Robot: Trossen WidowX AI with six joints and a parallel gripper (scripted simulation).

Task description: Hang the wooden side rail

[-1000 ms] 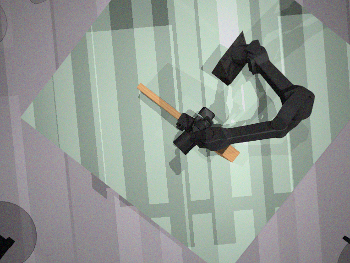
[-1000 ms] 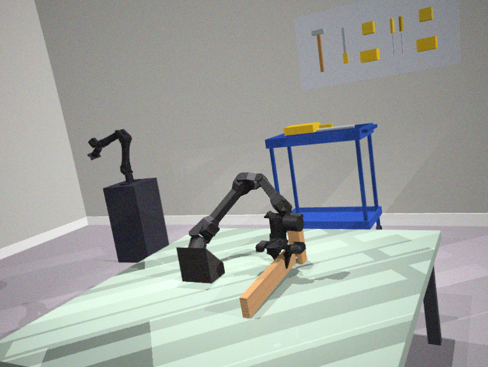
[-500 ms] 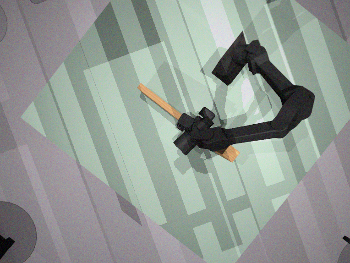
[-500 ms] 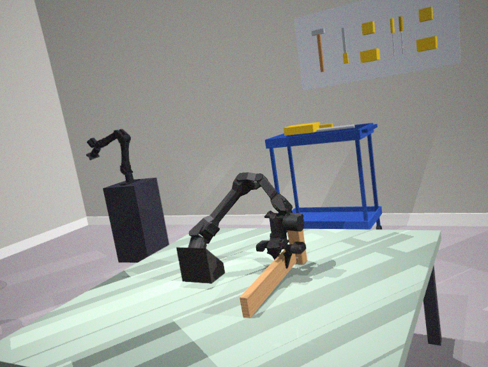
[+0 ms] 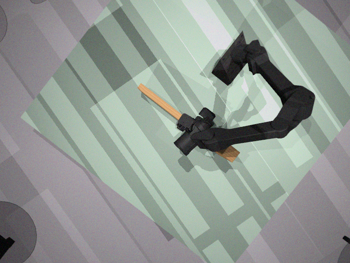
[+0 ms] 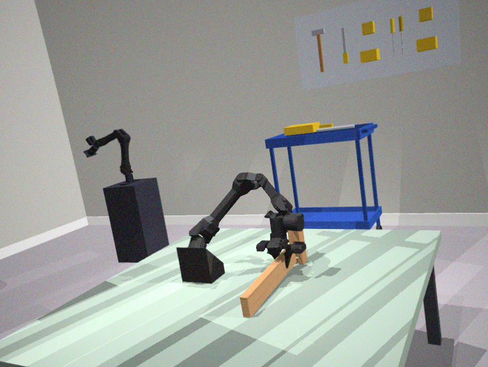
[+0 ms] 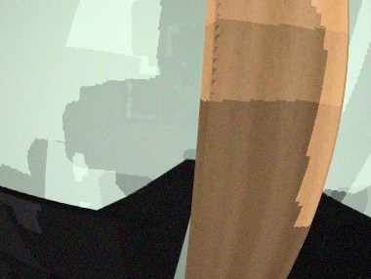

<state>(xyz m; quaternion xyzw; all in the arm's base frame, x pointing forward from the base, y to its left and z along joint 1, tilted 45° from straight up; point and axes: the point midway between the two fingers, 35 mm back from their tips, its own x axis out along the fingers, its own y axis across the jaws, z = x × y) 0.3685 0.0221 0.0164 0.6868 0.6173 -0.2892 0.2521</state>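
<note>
Now: gripper tip 16 cm to the right of the headboard post, 4 cm below it and 1 cm short of it.
</note>
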